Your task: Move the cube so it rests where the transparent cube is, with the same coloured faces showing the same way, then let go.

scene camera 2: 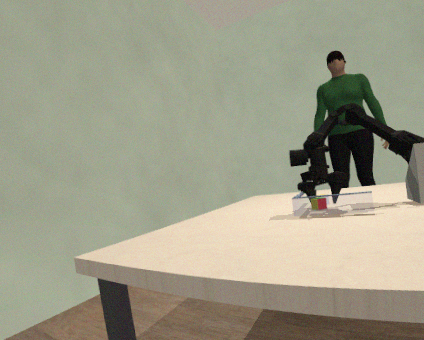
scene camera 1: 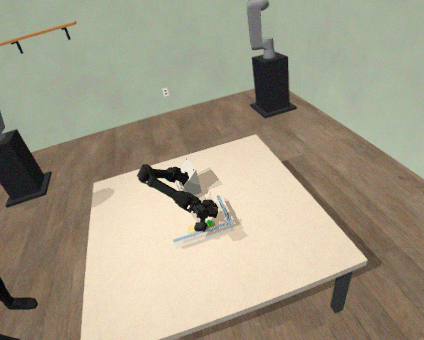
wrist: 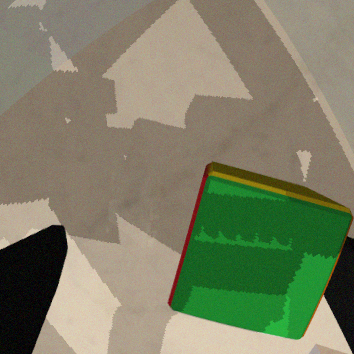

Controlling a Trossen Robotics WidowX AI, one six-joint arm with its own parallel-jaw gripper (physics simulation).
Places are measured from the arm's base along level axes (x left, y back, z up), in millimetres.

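Pixels of known places: gripper, fingertip midpoint: [scene camera 1: 210, 223] [wrist: 190, 239]; arm's base, link origin: [scene camera 2: 422, 164] [scene camera 1: 184, 178].
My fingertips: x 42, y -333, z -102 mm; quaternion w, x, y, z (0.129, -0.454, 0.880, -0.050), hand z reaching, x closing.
Observation:
Ahead of a thing's pixels: the offset from my fingertips to its top centre. Level surfaces: height alone.
The cube @[dy -18, dx -8, dz +28 mm] [scene camera 1: 210, 223] [scene camera 2: 319, 203] [wrist: 260, 255] sits on the table inside the corner of the low clear walls. Its green face is up; in the wrist view red shows on its left side, yellow at the far side and a thin orange edge at right. My gripper [scene camera 1: 206, 220] [scene camera 2: 324, 200] [wrist: 190, 239] is open, low over the table. In the wrist view the cube covers part of the right finger, and the left finger stands well apart from it. The transparent cube @[dy -13, dx -104, dz +28 mm] [scene camera 1: 191, 229] shows as a pale yellow patch left of the cube, partly hidden by the gripper.
Clear walls with blue rims [scene camera 1: 185, 238] [scene camera 2: 357, 193] form an L around the cube's outer sides. The arm's grey-white mount [scene camera 1: 192, 183] [scene camera 2: 416, 175] stands on the table @[dz -12 mm] [scene camera 1: 150, 280] [scene camera 2: 200, 250]. A person in green [scene camera 2: 345, 90] stands beyond the table.

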